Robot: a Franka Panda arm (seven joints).
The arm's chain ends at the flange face. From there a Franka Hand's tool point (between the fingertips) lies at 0.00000 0.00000 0.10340 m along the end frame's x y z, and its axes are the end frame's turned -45 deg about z.
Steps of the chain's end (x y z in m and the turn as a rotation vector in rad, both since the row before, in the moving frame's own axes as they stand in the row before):
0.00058, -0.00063, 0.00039, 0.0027, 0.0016, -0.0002
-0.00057, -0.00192, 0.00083, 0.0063, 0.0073, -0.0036
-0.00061, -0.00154, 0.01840, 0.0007, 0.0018, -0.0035
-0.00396, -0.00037, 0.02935, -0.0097, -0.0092, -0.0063
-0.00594, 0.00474, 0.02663, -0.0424, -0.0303, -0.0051
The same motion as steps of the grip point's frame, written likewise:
0.00117, -0.00012, 0.00039, 0.0008, 0.0030, -0.0002
0.00195, -0.00169, 0.00083, -0.0007, 0.0096, -0.0036
0.00084, -0.00144, 0.01840, -0.0008, 0.0018, -0.0035
-0.00392, -0.00302, 0.02934, -0.0004, -0.0134, -0.0063
-0.01286, 0.00005, 0.02649, -0.0086, -0.0514, -0.0051

